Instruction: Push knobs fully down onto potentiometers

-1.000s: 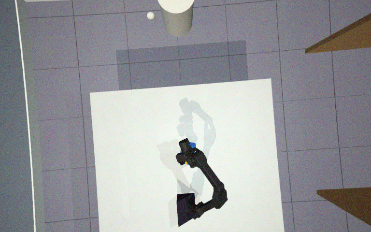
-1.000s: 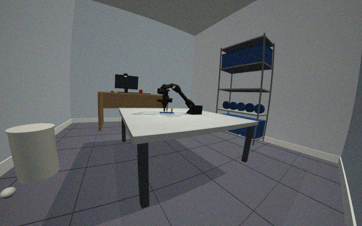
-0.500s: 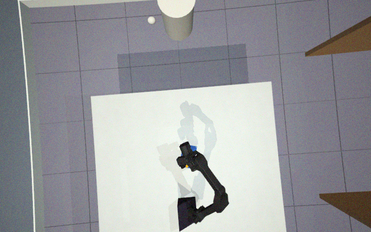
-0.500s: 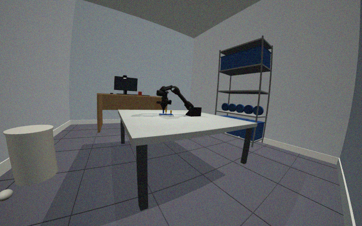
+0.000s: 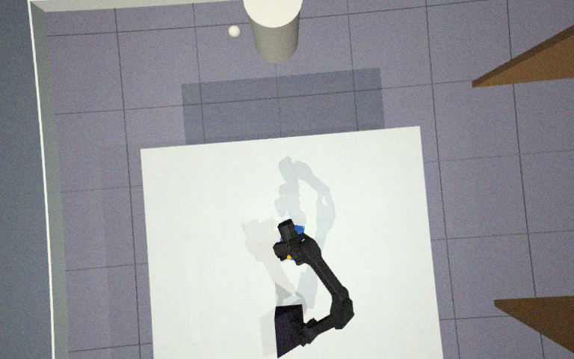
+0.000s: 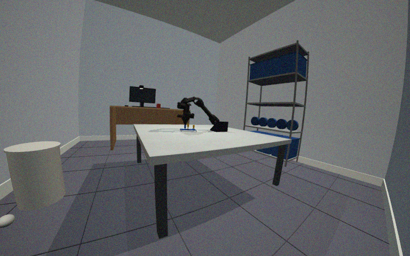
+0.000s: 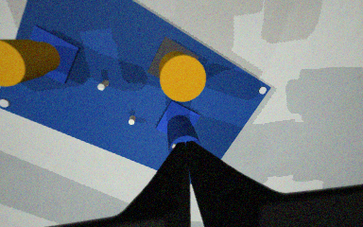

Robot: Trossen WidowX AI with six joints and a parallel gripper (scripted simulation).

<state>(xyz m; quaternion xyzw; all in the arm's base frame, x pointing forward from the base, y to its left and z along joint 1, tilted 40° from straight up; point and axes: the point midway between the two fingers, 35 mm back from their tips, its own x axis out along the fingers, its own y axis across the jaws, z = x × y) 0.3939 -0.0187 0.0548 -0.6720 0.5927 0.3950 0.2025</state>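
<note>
The blue knob lies 1 cm below my gripper tip. Also, from my gripper tip: orange knob: 8 cm behind, 3 cm to the left, 1 cm below.
</note>
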